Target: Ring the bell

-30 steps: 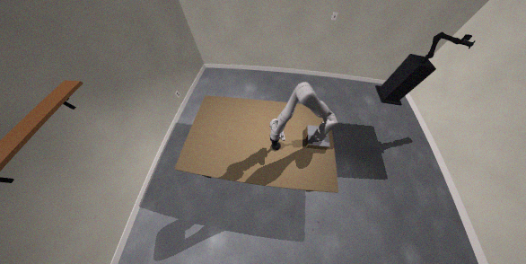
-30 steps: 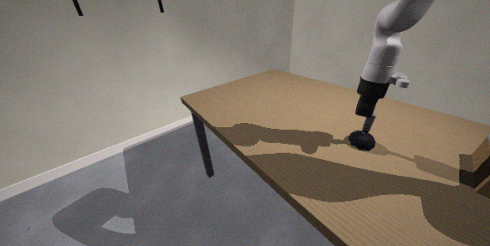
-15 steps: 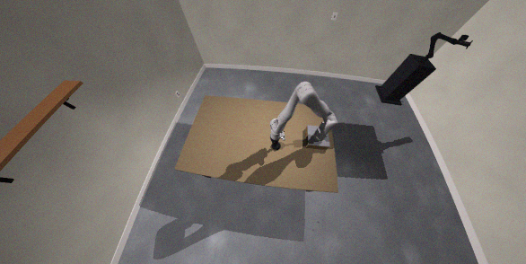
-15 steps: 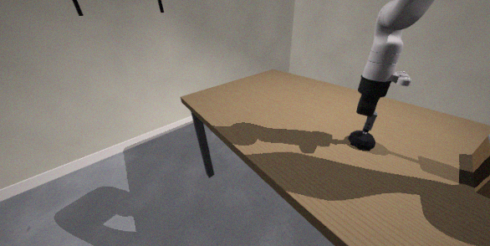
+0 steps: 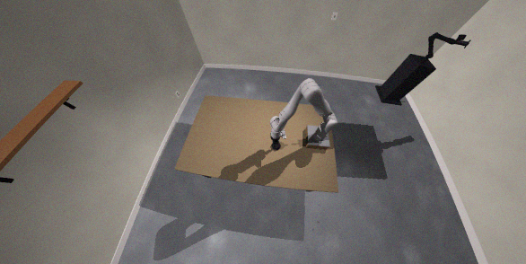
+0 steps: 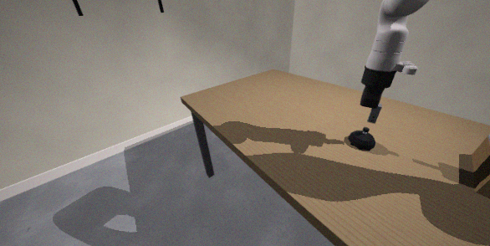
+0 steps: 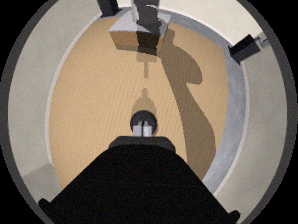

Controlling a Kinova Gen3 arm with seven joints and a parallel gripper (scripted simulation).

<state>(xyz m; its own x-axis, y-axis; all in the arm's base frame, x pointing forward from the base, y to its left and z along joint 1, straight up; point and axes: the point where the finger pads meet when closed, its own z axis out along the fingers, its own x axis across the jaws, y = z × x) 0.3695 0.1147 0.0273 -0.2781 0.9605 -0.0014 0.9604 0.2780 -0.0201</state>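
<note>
The bell button lies 60 mm below my hand. From my hand the other things lie so: black dome bell: 70 mm below.
</note>
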